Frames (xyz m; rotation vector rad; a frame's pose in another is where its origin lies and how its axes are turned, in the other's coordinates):
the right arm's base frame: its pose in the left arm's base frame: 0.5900 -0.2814 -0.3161 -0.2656 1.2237 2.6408
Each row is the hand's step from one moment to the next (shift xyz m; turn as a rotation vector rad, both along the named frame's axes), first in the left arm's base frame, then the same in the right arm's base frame.
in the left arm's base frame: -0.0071 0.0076 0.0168 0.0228 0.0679 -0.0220
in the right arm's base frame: 0.0035 0.0094 0.0170 -0.0081 -0.0650 0.0365
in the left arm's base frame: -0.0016 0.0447 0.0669 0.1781 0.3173 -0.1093
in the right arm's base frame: -0.0100 0.0210 0.0770 -0.1048 -0.3277 0.1611
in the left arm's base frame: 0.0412 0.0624 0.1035 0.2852 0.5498 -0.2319
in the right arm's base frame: -0.0582 0.0249 0.1109 -0.1485 -0.5924 0.2538
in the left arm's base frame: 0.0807 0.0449 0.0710 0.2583 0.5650 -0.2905
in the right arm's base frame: -0.0900 0.0015 0.0739 -0.1060 -0.6373 0.2300
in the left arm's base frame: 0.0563 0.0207 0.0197 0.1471 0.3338 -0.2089
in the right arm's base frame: -0.0565 -0.0140 0.0244 -0.0479 -0.4022 0.1125
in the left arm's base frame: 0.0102 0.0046 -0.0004 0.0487 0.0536 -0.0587
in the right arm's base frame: -0.0091 -0.0060 0.0025 -0.0254 -0.0897 0.0002
